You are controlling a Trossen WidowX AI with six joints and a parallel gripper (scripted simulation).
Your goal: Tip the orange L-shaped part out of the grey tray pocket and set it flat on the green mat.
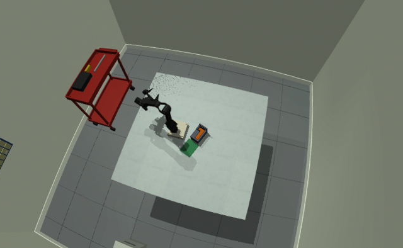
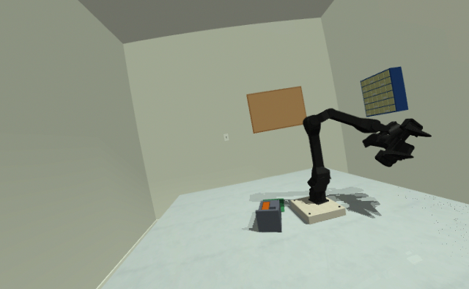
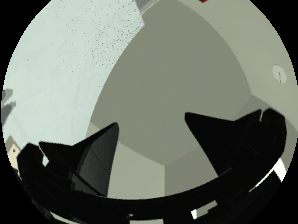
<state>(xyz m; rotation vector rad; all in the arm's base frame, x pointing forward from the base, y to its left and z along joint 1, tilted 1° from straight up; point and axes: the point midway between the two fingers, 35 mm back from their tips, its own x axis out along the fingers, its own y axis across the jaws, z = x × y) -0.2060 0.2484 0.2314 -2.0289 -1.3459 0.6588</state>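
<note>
My gripper tip is now 450 mm short of the orange L-shaped part, 300 mm to the left of it and 210 mm above it. The rest, counted from my gripper tip: green mat (440 mm to the right, 360 mm ahead, 270 mm below).
</note>
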